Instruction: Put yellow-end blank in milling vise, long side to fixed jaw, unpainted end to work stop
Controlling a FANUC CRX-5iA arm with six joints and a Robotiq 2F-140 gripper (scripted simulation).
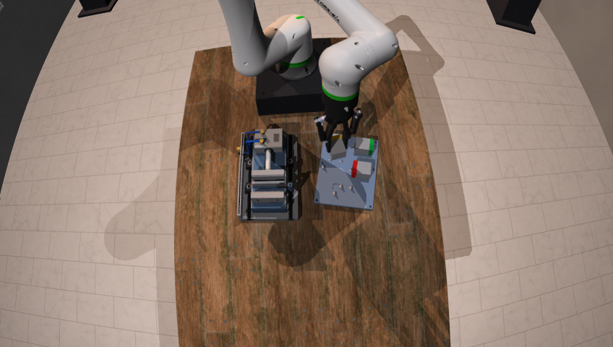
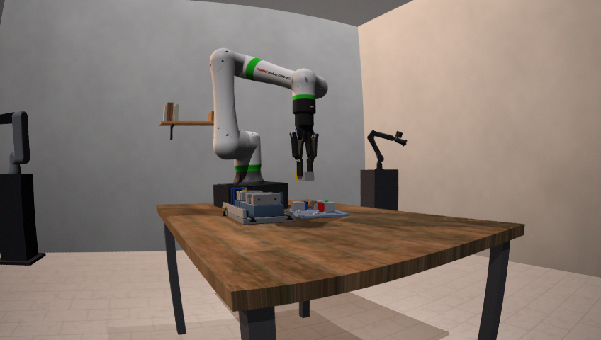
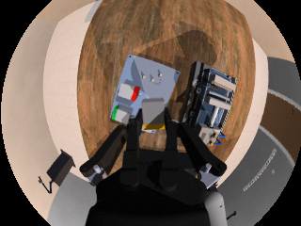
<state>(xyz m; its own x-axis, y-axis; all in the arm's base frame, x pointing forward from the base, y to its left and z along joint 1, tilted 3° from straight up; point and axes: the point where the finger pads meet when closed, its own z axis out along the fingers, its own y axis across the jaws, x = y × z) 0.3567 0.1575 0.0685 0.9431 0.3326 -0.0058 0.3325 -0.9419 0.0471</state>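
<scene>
The yellow-ended blank lies 3 cm below my hand. Also, from my hand: red-ended blank 1 cm ahead, 9 cm to the left, 16 cm below; blue-ended blank 9 cm behind, 1 cm to the left, 16 cm below; blue-grey plate 5 cm to the left, 18 cm below.
</scene>
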